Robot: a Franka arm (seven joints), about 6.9 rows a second.
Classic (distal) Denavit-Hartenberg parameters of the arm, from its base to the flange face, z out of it. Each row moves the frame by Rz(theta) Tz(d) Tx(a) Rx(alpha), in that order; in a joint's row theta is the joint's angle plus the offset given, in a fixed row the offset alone. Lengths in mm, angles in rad.
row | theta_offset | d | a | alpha
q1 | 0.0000 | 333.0 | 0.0 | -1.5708
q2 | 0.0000 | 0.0 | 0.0 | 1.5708
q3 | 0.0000 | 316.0 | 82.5 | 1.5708
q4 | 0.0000 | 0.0 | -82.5 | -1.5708
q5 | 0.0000 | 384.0 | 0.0 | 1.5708
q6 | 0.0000 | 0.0 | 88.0 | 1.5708
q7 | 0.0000 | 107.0 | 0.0 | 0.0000
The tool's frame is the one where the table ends.
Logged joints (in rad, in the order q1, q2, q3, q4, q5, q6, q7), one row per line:
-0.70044 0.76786 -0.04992 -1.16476 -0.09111 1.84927 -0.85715
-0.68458 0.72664 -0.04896 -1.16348 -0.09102 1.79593 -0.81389
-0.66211 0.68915 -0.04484 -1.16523 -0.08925 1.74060 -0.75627
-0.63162 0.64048 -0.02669 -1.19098 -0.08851 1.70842 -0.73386
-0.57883 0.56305 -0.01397 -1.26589 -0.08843 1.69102 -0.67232
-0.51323 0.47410 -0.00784 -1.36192 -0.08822 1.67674 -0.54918
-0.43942 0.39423 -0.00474 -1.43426 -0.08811 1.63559 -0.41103
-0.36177 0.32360 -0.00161 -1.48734 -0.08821 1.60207 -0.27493
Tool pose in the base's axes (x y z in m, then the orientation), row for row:
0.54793 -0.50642 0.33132 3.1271 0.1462 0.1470
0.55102 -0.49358 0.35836 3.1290 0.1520 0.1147
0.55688 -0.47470 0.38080 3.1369 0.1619 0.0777
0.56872 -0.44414 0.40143 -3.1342 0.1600 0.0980
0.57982 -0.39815 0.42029 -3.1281 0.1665 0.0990
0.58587 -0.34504 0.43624 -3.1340 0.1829 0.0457
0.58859 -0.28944 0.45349 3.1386 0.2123 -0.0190
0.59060 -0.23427 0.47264 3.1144 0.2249 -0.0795
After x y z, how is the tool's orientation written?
As angles about the fixed x, y, z axes (roll, pitch, yaw), in radians.
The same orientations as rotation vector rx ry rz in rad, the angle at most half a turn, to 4 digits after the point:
3.0998 0.2299 -0.2254
3.1063 0.1798 -0.2354
3.1180 0.1218 -0.2527
3.1273 0.1524 -0.2513
-3.1217 -0.1529 0.2615
-3.1243 -0.0703 0.2868
3.1228 -0.0292 -0.3328
3.1014 -0.1186 -0.3519

